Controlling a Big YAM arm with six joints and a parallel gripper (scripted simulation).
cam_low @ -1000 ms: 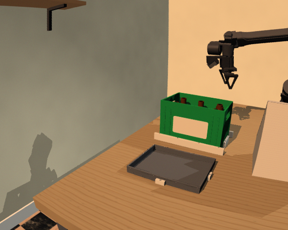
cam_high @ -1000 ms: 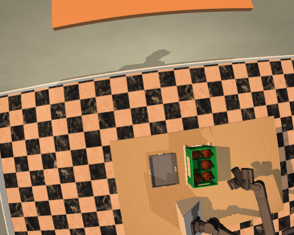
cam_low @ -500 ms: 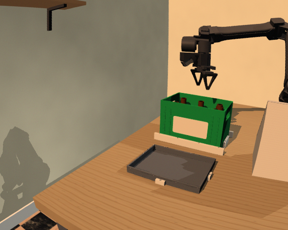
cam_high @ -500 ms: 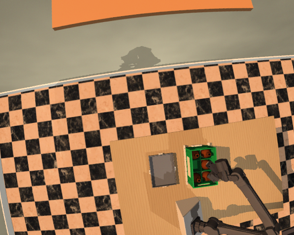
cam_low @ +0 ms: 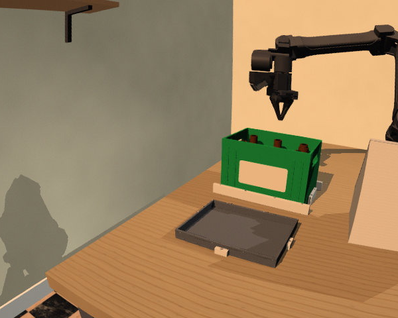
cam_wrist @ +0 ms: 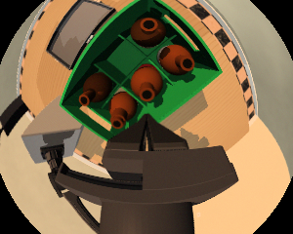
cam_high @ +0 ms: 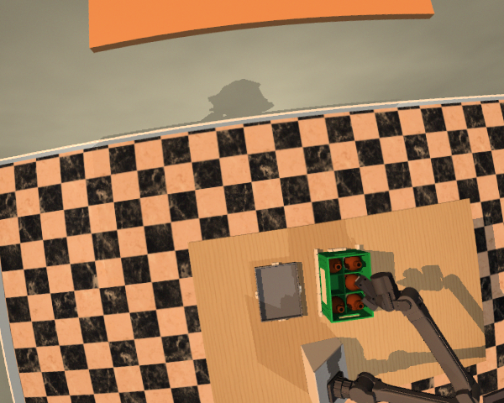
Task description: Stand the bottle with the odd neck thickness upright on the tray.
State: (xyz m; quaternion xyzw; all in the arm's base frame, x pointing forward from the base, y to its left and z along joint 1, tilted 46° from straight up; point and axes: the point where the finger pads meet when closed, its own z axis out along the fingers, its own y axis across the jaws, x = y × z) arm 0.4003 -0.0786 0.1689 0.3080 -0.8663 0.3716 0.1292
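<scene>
The green crate lies 40 mm to the left of my hand and 150 mm below it. Also, from my hand: dark grey tray: 10 mm ahead, 320 mm to the left, 220 mm below.
</scene>
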